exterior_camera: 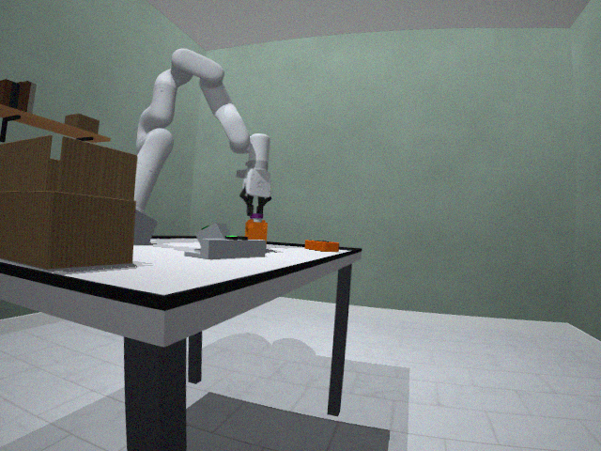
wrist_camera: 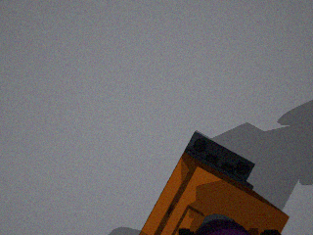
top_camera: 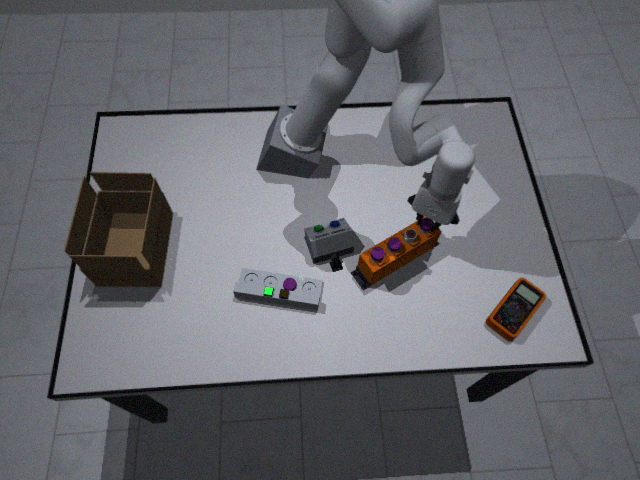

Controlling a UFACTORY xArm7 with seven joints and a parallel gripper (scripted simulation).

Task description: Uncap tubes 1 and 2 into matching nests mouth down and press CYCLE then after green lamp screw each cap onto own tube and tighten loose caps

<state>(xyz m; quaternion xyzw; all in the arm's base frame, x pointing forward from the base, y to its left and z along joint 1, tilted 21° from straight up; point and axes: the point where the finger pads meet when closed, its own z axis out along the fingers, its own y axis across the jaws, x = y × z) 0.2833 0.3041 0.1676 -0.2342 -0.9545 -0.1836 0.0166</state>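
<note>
Right now my hand is 2 cm above the tube 1. The rest, counted from my hand: blue key (24 cm to the right, 7 cm below, 2 cm behind); then green key (28 cm to the right, 7 cm below); then grey key housing (26 cm to the right, 9 cm below, 1 cm ahead).
</note>
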